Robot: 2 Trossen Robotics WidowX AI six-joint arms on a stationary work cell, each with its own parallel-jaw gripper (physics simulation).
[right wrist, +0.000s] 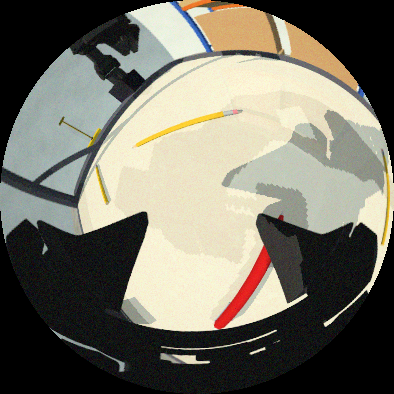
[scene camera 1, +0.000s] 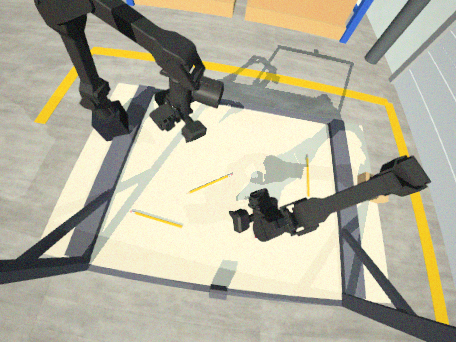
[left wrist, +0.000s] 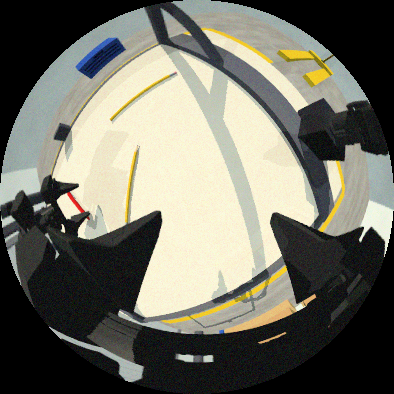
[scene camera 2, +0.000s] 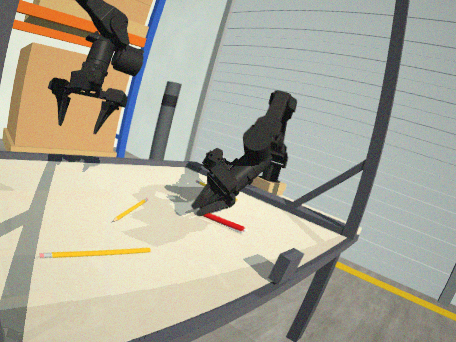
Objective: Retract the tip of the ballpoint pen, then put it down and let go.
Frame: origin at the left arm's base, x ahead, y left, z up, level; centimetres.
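Seen in the pictures: left gripper, fingertip midpoint: point(right wrist: 131, 52) point(scene camera 1: 179, 132) point(left wrist: 219, 217) point(scene camera 2: 76, 129); right gripper, fingertip midpoint: point(right wrist: 204, 218) point(scene camera 1: 239, 208) point(left wrist: 83, 199) point(scene camera 2: 195, 211); left arm's base, origin of the base link: point(scene camera 1: 105, 112) point(left wrist: 336, 128); right arm's base, origin of the base link: point(scene camera 2: 269, 179).
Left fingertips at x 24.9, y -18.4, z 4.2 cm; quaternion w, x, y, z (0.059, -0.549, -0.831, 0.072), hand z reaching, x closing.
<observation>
Pixels of each thing's top centre, then the offset from my left fingertips to it.
- red ballpoint pen, middle of its top: point(right wrist: 249, 288) point(scene camera 2: 222, 217) point(left wrist: 74, 205) dx +18.3, dy -31.9, dz -13.2 cm
- dark block, middle of its top: point(scene camera 2: 291, 252) point(scene camera 1: 218, 293) point(left wrist: 55, 130) dx +0.0, dy -49.1, dz -9.1 cm
The red ballpoint pen point(scene camera 2: 225, 222) point(left wrist: 75, 202) point(right wrist: 243, 296) lies on the pale table top. The right arm hides it in scene camera 1. I cannot tell whether its tip is out. My right gripper point(scene camera 2: 197, 211) point(right wrist: 204, 218) is open and empty, low over the table by one end of the pen. In the right wrist view the pen runs slantwise, partly behind the right-hand finger, with a thin end showing past that fingertip. My left gripper point(scene camera 2: 78, 128) point(left wrist: 219, 217) is open and empty, high above the far left of the table in scene camera 2.
Yellow pencils lie on the table: one near the middle point(scene camera 1: 211, 183) point(scene camera 2: 131, 209) point(right wrist: 180, 126), one at the lower left in scene camera 1 point(scene camera 1: 156, 218) point(scene camera 2: 100, 253), and one beyond the right gripper point(scene camera 1: 308, 176). A dark block point(scene camera 1: 218, 291) point(scene camera 2: 286, 266) stands at the table's edge.
</observation>
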